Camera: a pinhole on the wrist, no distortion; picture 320 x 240 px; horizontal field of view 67.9 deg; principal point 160.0 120.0 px. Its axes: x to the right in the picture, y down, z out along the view. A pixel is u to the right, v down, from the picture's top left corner.
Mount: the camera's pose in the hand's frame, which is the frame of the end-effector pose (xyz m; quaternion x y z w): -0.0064 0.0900 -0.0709 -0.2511 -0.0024 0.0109 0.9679
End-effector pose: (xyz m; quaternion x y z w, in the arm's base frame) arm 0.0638 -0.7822 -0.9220 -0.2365 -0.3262 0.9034 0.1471
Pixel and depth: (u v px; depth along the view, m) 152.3 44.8 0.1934
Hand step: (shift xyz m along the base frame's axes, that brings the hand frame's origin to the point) -0.0701 -0.1691 0.0049
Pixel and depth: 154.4 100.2 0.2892
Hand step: -0.1114 -0.2629 -0.0020
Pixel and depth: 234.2 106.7 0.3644
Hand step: -0.2506 -0.2774 -0.0266
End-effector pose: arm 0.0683 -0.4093 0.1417 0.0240 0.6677 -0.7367 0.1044
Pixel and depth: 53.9 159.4 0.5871
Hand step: 0.3956 -0.3963 -0.3542
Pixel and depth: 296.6 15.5 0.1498
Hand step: -0.0482 -0.1099 -0.1089
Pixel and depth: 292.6 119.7 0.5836
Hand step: -0.1897 -0.5053 -0.3798
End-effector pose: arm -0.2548 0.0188 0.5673 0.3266 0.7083 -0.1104 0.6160
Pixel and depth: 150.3 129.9 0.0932
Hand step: 0.0902 0.0972 0.0428
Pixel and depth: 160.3 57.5 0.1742
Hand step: 0.1637 0.0425 0.0173
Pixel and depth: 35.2 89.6 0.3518
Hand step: 0.3426 -0.0419 0.1805
